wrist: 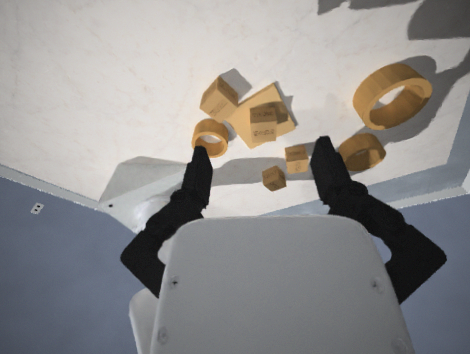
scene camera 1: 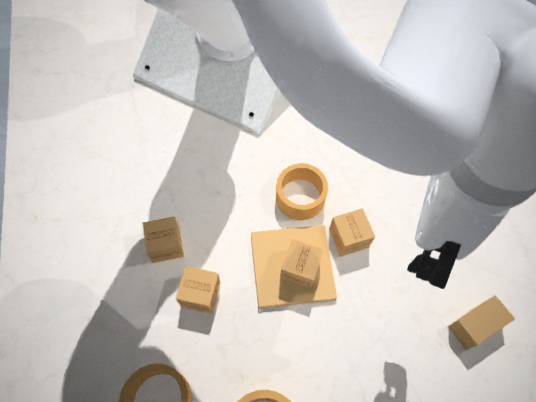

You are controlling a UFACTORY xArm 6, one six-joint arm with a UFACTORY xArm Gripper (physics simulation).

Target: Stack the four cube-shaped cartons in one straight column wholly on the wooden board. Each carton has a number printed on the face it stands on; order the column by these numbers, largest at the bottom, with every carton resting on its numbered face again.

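Pixels of known places: gripper, fingertip midpoint: (wrist: pixel 259 153) (scene camera 1: pixel 430 236); arm's base, origin of the base link: (wrist: pixel 155 207) (scene camera 1: pixel 230 25).
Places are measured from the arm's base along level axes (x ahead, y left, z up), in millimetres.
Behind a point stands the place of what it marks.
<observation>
The wooden board (scene camera 1: pixel 267 270) {y 37, x 426, z -74 mm} (wrist: pixel 240 125) {y 93, x 377, z -74 mm} lies flat. One carton (scene camera 1: pixel 301 262) {y 85, x 432, z -24 mm} (wrist: pixel 263 127) {y 100, x 432, z -24 mm} stands upright on it, right of its middle in the scene view. A second carton (scene camera 1: pixel 352 232) {y 169, x 386, z -36 mm} (wrist: pixel 219 98) {y 187, x 389, z -36 mm} stands just off the board's right edge. Two more cartons stand left of the board: one nearer (scene camera 1: pixel 198 289) {y -66, x 460, z -36 mm} (wrist: pixel 296 159) {y -43, x 458, z -40 mm}, one farther (scene camera 1: pixel 163 240) {y -118, x 381, z -36 mm} (wrist: pixel 274 178) {y -95, x 380, z -42 mm}. Dark print marks show on their visible faces; the faces they stand on are hidden. My gripper (scene camera 1: pixel 427 272) (wrist: pixel 259 153) {y 214, x 466, z 155 mm} is open and empty, held high, right of the board and the cartons in the scene view.
A plain oblong block (scene camera 1: pixel 485 320) {y 339, x 527, z -41 mm} lies at the lower right. A ring (scene camera 1: pixel 300 212) {y 95, x 340, z -54 mm} (wrist: pixel 210 124) {y 134, x 324, z -67 mm} stands behind the board. Two more rings are at the front, one left (scene camera 1: pixel 156 369) {y -124, x 565, z -39 mm} (wrist: pixel 350 143) {y -85, x 584, z -69 mm}, one centre (scene camera 1: pixel 265 394) {y 21, x 607, z -32 mm} (wrist: pixel 377 85) {y 63, x 630, z -51 mm}. The robot's base plate (scene camera 1: pixel 170 75) {y -114, x 54, z -61 mm} is at the back.
</observation>
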